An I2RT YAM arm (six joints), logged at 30 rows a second.
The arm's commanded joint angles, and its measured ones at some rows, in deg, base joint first. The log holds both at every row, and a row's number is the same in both.
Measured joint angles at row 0:
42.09, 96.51, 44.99, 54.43, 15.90, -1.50
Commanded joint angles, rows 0 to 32:
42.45, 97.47, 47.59, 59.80, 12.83, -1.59
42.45, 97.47, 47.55, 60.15, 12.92, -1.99
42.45, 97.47, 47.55, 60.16, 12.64, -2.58
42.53, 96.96, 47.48, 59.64, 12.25, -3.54
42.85, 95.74, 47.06, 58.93, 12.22, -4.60
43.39, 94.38, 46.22, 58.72, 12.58, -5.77
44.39, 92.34, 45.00, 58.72, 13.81, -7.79
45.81, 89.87, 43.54, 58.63, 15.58, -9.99
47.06, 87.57, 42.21, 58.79, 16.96, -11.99
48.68, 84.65, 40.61, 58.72, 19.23, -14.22
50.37, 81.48, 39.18, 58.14, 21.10, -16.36
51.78, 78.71, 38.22, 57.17, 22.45, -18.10
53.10, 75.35, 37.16, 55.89, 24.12, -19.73
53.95, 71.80, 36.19, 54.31, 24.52, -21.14
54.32, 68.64, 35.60, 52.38, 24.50, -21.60
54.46, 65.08, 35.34, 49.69, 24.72, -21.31
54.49, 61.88, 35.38, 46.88, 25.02, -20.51
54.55, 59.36, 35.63, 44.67, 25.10, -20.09
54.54, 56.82, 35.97, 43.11, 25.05, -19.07
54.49, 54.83, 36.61, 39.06, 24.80, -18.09
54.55, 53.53, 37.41, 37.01, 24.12, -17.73
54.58, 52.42, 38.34, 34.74, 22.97, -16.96
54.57, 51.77, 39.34, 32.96, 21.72, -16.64
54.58, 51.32, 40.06, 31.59, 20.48, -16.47
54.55, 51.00, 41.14, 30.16, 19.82, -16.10
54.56, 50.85, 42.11, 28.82, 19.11, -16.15
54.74, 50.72, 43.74, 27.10, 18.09, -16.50
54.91, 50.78, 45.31, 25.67, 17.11, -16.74
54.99, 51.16, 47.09, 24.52, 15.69, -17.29
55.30, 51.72, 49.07, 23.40, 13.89, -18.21
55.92, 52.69, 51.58, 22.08, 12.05, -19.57
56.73, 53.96, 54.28, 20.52, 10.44, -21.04
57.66, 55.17, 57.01, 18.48, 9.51, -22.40
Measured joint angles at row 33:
55.83, 53.74, 50.50, 23.49, 15.09, -19.09
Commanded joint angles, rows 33 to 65:
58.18, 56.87, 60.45, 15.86, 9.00, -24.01
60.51, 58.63, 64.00, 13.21, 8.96, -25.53
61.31, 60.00, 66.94, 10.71, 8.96, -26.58
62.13, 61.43, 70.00, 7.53, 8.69, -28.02
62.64, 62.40, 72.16, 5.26, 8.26, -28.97
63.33, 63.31, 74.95, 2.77, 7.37, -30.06
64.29, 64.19, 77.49, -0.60, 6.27, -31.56
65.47, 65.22, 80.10, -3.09, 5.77, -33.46
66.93, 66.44, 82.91, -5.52, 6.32, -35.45
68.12, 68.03, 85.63, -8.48, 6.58, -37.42
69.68, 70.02, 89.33, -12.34, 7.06, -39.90
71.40, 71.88, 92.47, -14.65, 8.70, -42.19
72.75, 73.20, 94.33, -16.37, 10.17, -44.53
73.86, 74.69, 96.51, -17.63, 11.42, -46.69
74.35, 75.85, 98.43, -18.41, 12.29, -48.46
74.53, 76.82, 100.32, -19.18, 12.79, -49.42
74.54, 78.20, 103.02, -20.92, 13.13, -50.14
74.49, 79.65, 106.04, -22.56, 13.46, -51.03
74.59, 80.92, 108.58, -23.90, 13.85, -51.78
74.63, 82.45, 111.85, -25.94, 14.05, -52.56
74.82, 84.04, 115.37, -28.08, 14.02, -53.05
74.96, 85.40, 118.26, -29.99, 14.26, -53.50
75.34, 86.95, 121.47, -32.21, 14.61, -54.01
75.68, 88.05, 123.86, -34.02, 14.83, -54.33
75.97, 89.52, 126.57, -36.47, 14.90, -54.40
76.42, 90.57, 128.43, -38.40, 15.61, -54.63
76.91, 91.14, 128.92, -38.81, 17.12, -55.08
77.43, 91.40, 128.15, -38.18, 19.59, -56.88
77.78, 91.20, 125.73, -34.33, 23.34, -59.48
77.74, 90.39, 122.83, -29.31, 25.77, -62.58
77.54, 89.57, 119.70, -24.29, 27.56, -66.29
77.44, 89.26, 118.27, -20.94, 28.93, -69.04
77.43, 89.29, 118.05, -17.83, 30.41, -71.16
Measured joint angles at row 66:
77.28, 89.65, 120.18, -27.11, 22.98, -61.43
